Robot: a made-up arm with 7 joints. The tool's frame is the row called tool.
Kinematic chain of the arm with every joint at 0, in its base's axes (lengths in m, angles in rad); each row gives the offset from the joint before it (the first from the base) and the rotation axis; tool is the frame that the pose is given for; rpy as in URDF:
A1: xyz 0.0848 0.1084 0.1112 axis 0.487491 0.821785 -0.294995
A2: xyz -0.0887 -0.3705 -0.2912 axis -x
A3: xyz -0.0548 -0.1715 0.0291 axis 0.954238 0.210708 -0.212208
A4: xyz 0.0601 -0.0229 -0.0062 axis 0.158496 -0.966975 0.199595
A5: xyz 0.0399 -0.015 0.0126 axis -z
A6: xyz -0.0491 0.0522 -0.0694 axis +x
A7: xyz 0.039 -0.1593 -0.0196 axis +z
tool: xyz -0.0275 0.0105 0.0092 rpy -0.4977 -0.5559 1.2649
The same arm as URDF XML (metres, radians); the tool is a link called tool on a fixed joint. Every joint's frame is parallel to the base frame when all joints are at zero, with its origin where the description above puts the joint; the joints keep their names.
<robot name="arm">
<joint name="A1" type="continuous"><parent link="base_link"/><child link="link1"/><origin xyz="0.0848 0.1084 0.1112"/><axis xyz="0.487491 0.821785 -0.294995"/></joint>
<joint name="A2" type="continuous"><parent link="link1"/><child link="link2"/><origin xyz="-0.0887 -0.3705 -0.2912"/><axis xyz="-1 0 0"/></joint>
<joint name="A3" type="continuous"><parent link="link2"/><child link="link3"/><origin xyz="-0.0548 -0.1715 0.0291"/><axis xyz="0.954238 0.210708 -0.212208"/></joint>
<joint name="A4" type="continuous"><parent link="link3"/><child link="link4"/><origin xyz="0.0601 -0.0229 -0.0062"/><axis xyz="0.158496 -0.966975 0.199595"/></joint>
<joint name="A5" type="continuous"><parent link="link4"/><child link="link5"/><origin xyz="0.0399 -0.0150 0.0126"/><axis xyz="0 0 -1"/></joint>
<joint name="A6" type="continuous"><parent link="link5"/><child link="link6"/><origin xyz="-0.0491 0.0522 -0.0694"/><axis xyz="1 0 0"/></joint>
<joint name="A7" type="continuous"><parent link="link6"/><child link="link7"/><origin xyz="0.0390 -0.1593 -0.0196"/><axis xyz="0 0 1"/></joint>
<joint name="tool_fixed" type="fixed"><parent link="link7"/><child link="tool"/><origin xyz="-0.0275 0.0105 0.0092" rpy="-0.4977 -0.5559 1.2649"/></joint>
<link name="base_link"/>
<link name="link1"/>
<link name="link2"/>
<link name="link3"/>
<link name="link4"/>
<link name="link5"/>
<link name="link6"/>
<link name="link7"/>
<link name="tool"/>
</robot>

